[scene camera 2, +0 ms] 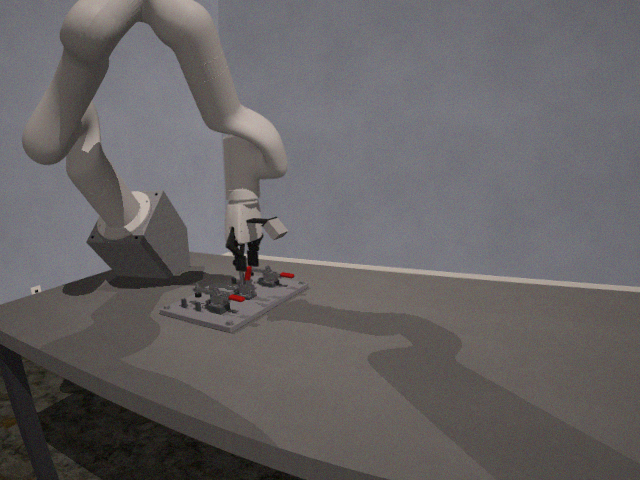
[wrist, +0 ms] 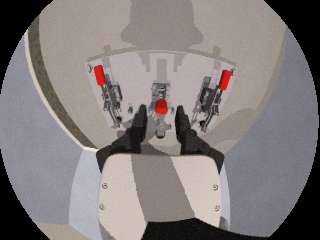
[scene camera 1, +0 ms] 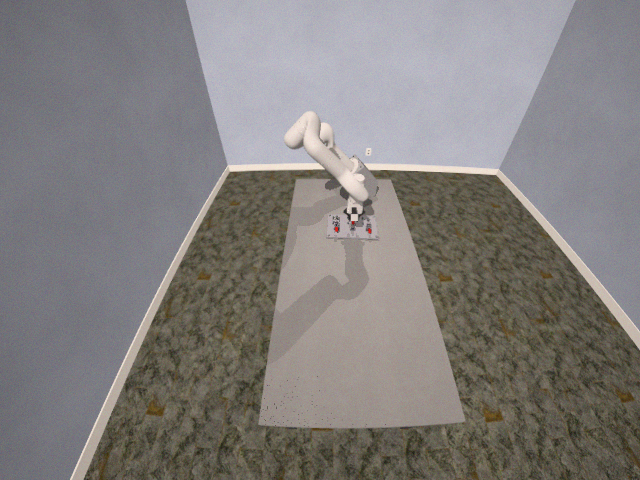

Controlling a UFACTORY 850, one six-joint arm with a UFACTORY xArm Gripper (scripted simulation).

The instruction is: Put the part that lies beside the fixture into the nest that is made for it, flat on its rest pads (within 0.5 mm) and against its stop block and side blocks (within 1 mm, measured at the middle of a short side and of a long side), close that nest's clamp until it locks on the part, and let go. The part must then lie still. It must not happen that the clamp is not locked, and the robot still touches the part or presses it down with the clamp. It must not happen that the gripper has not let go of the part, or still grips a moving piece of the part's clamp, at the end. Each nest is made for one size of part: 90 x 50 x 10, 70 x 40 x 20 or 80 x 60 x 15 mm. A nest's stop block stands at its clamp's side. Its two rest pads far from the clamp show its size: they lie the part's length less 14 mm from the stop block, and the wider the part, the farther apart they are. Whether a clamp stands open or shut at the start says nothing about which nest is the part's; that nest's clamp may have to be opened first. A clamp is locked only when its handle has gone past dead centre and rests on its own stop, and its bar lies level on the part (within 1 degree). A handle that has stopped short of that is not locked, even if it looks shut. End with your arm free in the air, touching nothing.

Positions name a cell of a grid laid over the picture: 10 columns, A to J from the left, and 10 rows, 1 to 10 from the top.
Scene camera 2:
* my gripper: D6
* grey fixture plate: D7
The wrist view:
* my gripper: F5
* grey fixture plate: E3
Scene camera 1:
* grey fixture plate: F5
